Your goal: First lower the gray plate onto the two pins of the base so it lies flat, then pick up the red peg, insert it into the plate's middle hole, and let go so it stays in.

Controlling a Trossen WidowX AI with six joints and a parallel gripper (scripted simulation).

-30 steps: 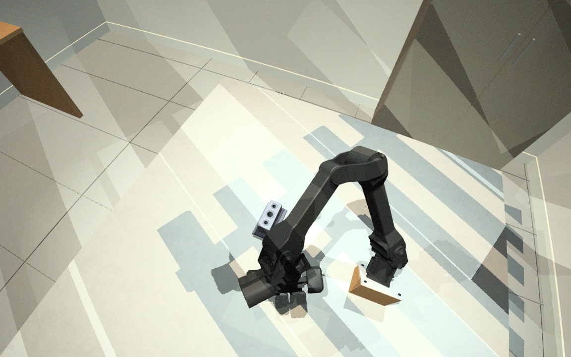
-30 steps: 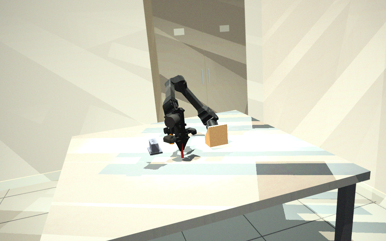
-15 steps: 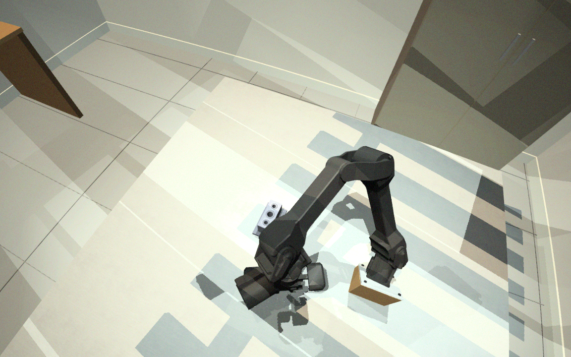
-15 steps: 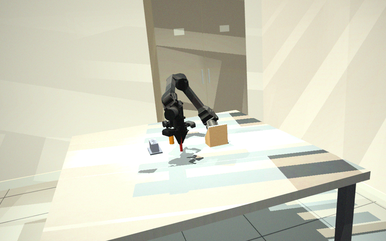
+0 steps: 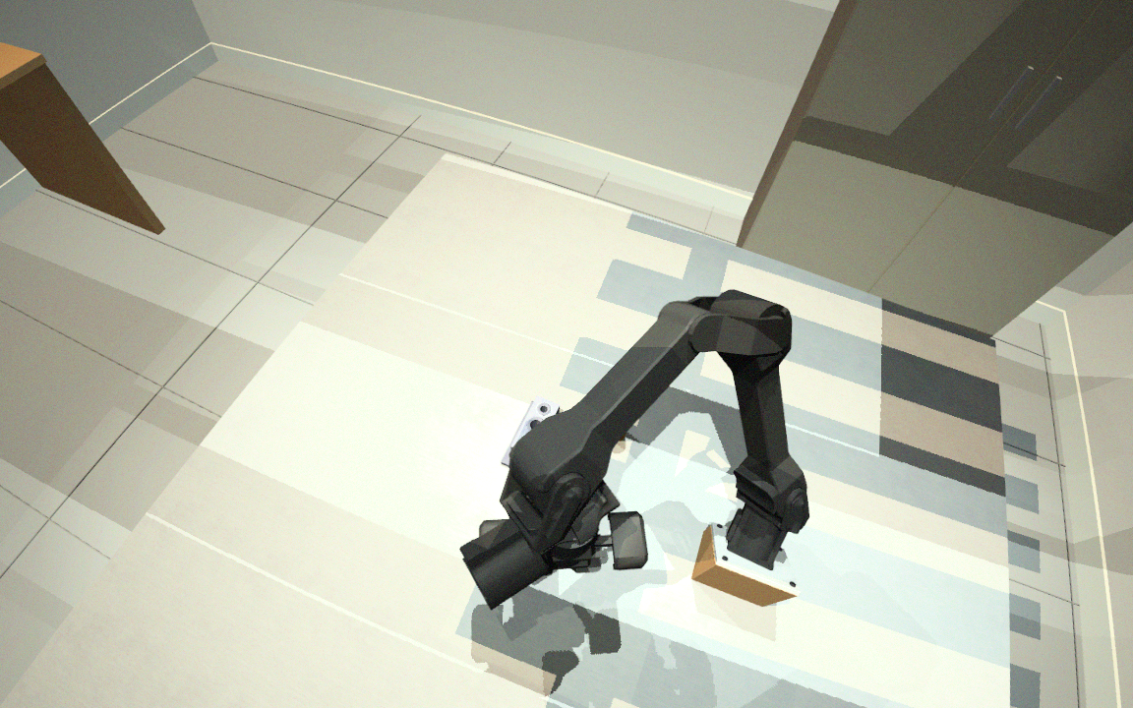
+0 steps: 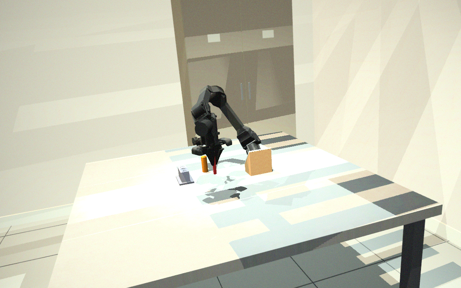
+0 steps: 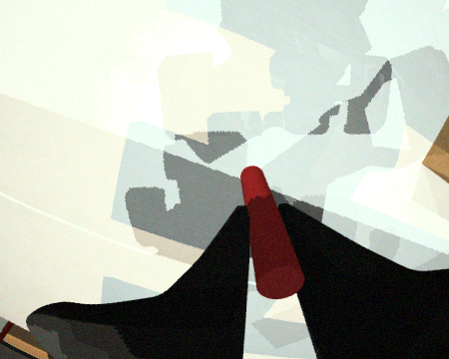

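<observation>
My gripper tip is now 130 mm short of the gray plate, 170 mm to the left of it and 70 mm above it. The rest, counted from my gripper tip: base: 130 mm ahead, 170 mm to the right, 100 mm below; then red peg: right at my gripper tip; then orange cylinder: 20 mm ahead, 240 mm to the right, 70 mm below.
</observation>
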